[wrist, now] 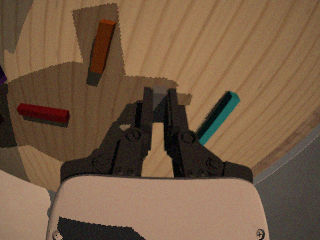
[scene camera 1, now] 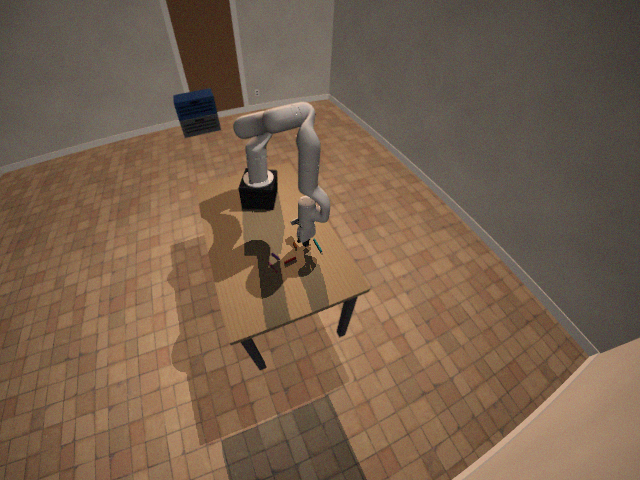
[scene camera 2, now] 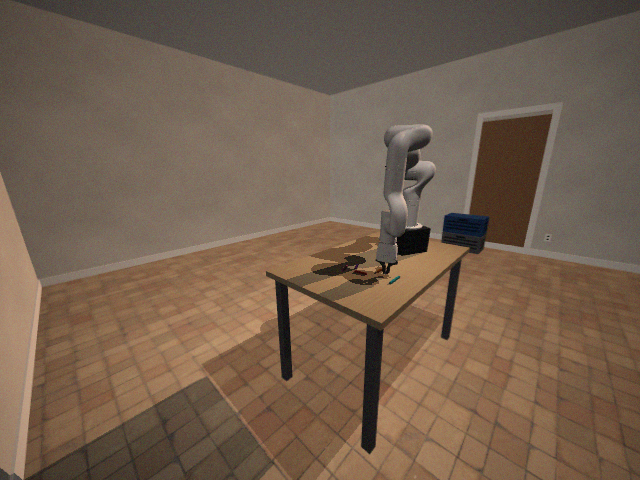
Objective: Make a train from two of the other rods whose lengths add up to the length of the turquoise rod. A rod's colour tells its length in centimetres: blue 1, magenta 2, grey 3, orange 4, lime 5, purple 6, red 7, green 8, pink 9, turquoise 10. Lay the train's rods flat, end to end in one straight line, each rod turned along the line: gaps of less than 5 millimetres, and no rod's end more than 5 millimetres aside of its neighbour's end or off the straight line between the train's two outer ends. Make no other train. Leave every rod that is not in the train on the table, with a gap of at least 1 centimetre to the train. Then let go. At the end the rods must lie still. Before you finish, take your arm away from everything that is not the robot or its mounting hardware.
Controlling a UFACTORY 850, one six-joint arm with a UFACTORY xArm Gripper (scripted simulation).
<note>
The pictures show: my gripper and an orange rod.
</note>
